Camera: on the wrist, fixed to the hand. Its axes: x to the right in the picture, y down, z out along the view.
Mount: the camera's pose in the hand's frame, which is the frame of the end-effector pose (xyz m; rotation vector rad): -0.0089 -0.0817 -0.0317 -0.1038 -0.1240 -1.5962
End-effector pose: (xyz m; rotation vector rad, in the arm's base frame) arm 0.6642 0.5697 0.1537 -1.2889 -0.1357 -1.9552
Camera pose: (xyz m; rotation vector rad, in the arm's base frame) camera 0.5894 0.6162 0.1565 0.9913 1.0190 2.0785
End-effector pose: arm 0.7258 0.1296 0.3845 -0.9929 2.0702 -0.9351
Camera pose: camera 0.7353 0.1096 0.4697 2.7064 -0.8673 1.3258
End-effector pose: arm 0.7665 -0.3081 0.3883 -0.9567 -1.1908 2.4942
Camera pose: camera 0.7870 -0.2395 0.4396 0.2403 -1.2739 1.1641
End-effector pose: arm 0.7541 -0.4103 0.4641 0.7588 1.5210 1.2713
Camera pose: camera 0.7371 -0.4505 0.3876 -0.4875 1.3196 0.0574
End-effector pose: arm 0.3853 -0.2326 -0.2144 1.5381 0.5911 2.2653
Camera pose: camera 0.3626 -0.1718 -0.2739 0.5822 1.0705 0.9102
